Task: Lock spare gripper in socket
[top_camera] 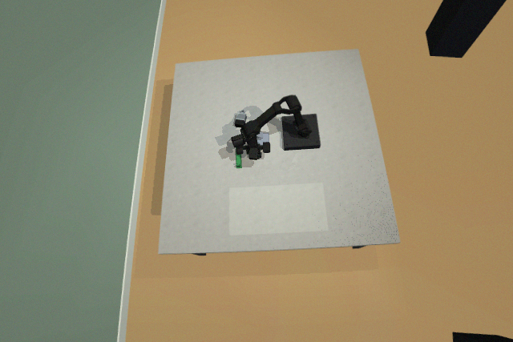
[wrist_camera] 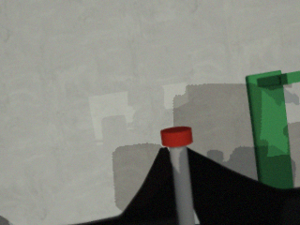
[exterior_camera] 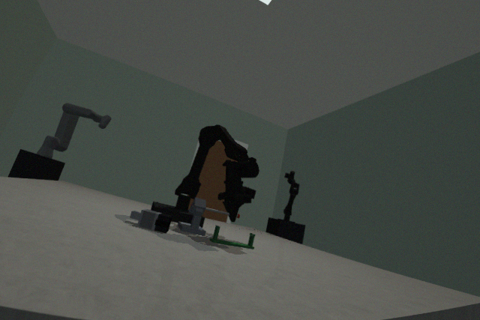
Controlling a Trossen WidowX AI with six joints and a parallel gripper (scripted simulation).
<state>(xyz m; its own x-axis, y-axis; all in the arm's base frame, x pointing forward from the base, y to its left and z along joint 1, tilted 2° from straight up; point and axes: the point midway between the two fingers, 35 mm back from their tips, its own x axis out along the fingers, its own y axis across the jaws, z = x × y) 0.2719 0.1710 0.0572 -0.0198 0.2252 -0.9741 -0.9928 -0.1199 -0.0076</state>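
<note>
Right now the green rack is 100 mm ahead of my gripper tip, 10 mm to the right of it and 40 mm below it. The rest, counted from my gripper tip: spare gripper (120 mm ahead, 270 mm to the right, 40 mm below); then grey mount socket (10 mm ahead, 130 mm to the right, 10 mm below).
</note>
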